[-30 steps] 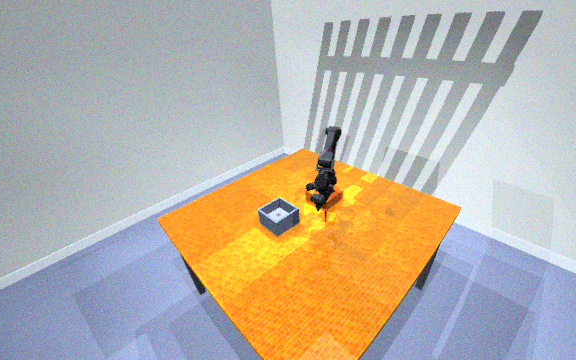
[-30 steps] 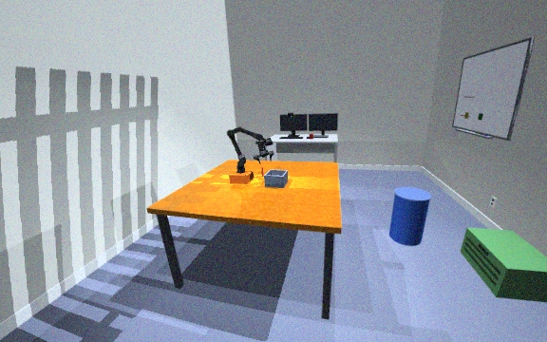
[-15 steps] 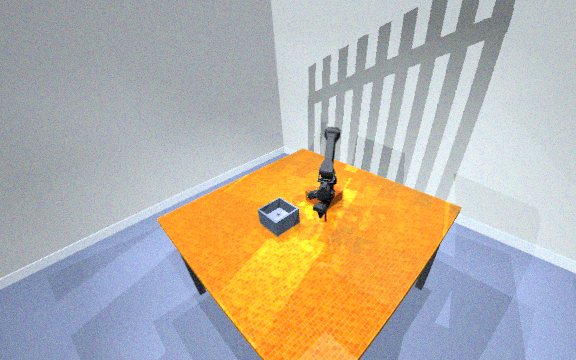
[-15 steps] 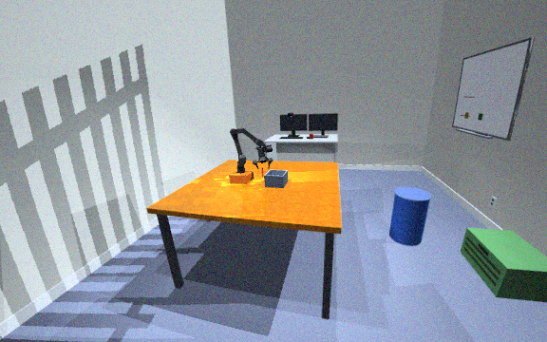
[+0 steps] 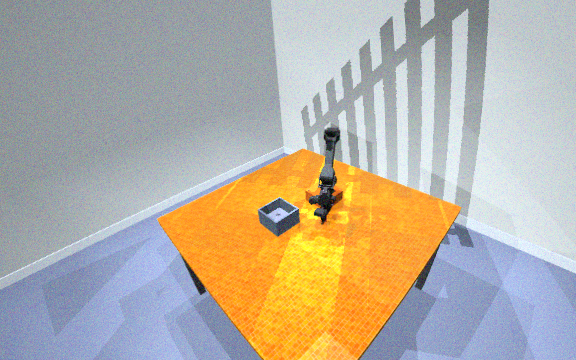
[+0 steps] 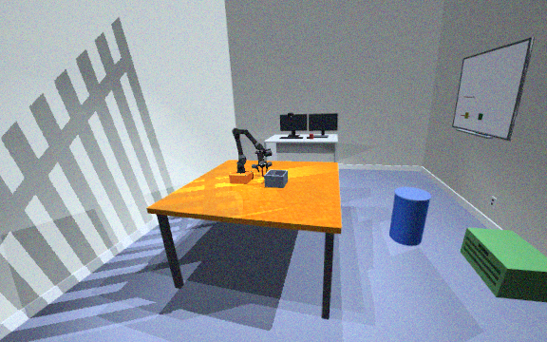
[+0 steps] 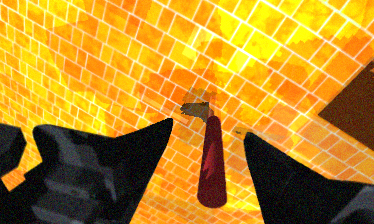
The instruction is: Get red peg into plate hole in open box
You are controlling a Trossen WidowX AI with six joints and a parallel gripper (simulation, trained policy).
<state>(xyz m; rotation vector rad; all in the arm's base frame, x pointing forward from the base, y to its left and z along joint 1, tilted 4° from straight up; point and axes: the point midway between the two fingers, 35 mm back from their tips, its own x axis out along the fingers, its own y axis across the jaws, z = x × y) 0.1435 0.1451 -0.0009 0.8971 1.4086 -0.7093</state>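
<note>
Right now my gripper tip is 20 mm below the red peg and 10 mm past it. From my gripper tip the other things lie so: grey box 200 mm ahead, 140 mm to the right; plate 200 mm ahead, 140 mm to the right, 20 mm above.
</note>
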